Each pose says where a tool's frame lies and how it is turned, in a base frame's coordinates. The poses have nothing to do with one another.
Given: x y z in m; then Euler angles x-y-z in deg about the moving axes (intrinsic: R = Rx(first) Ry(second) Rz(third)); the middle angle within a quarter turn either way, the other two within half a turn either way.
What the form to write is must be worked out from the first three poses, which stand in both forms.
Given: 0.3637, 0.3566, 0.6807, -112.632, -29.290, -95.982
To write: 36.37, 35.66, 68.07, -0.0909, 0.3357, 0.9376, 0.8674, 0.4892, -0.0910
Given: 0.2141, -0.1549, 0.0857, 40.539, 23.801, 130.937
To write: 21.41, -15.49, 8.57, -0.5995, 0.4022, 0.6920, -0.6912, -0.6961, -0.1942
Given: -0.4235, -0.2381, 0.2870, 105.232, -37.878, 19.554
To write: -42.35, -23.81, 28.70, 0.7438, -0.6462, 0.1709, -0.2642, -0.0493, 0.9632
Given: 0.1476, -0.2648, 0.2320, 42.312, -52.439, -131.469
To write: 14.76, -26.48, 23.20, -0.4037, -0.2007, -0.8926, 0.4568, -0.8896, -0.0065
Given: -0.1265, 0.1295, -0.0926, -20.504, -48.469, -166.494
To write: -12.65, 12.95, -9.26, -0.6447, -0.4737, -0.6000, 0.1548, -0.8495, 0.5043
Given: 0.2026, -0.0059, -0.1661, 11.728, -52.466, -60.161
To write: 20.26, -0.59, -16.61, 0.3031, -0.9295, 0.2100, 0.5285, 0.3474, 0.7746
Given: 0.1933, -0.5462, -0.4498, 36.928, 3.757, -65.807
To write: 19.33, -54.62, -44.98, 0.4089, -0.7130, -0.5695, 0.9102, 0.3635, 0.1984
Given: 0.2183, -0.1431, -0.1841, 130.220, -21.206, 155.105
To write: 21.83, -14.31, -18.41, -0.8457, -0.0213, 0.5333, -0.3925, 0.7020, -0.5943
